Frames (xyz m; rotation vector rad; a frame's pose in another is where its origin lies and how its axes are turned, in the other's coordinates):
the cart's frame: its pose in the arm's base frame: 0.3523 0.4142 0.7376 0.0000 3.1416 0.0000
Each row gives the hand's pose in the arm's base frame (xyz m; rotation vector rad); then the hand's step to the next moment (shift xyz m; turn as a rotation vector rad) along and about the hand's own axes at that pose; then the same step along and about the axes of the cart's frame.
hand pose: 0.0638 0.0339 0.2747 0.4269 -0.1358 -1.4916
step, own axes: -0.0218 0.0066 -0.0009 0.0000 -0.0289 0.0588
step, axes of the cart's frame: -0.0046 0.0217 -0.0053 0.0474 -0.0119 -0.0437
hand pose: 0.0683 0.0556 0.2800 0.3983 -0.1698 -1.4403
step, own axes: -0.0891 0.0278 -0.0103 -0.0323 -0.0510 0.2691
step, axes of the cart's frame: -0.0176 0.0915 -0.0117 0.1456 -0.0162 -0.2337
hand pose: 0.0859 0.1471 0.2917 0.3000 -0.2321 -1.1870
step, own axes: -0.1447 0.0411 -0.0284 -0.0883 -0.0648 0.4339
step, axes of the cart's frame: 0.0066 0.1522 0.0152 0.2325 0.0136 -0.3821
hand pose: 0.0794 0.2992 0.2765 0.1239 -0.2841 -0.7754
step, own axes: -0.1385 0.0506 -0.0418 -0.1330 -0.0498 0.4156
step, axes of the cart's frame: 0.0475 0.1338 0.0577 0.2473 0.0559 -0.3586
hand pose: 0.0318 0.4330 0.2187 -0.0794 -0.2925 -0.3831
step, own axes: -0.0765 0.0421 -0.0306 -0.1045 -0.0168 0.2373
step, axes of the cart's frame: 0.0437 0.0622 0.0528 0.1621 0.0529 -0.1961
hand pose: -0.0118 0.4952 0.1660 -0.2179 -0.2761 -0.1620
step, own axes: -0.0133 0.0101 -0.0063 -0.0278 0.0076 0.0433
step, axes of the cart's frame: 0.0091 0.0100 0.0117 0.0359 0.0210 -0.0312
